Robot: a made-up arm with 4 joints. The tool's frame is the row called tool.
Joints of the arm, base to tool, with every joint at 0 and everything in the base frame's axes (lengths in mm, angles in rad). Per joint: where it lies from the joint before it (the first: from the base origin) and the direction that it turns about. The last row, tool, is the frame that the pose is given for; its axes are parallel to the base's.
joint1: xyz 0 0 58 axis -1 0 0
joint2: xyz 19 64 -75 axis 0 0 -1
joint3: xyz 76 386 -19 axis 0 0 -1
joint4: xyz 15 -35 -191 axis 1 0 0
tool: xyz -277 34 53
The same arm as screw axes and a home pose.
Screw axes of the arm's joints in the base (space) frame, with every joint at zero. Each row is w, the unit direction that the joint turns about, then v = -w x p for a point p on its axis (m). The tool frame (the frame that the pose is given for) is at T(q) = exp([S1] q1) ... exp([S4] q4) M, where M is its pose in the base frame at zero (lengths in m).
S1 = (-1, 0, 0, 0, -0.058, 0)
S2 = (0, 0, -1, -0.064, 0.019, 0)
S3 = (0, 0, -1, -0.45, 0.095, 0)
S4 = (1, 0, 0, 0, -0.227, -0.415)
M: xyz -0.167 0.449 -0.174 (m) quaternion w x y z 1 0 0 0

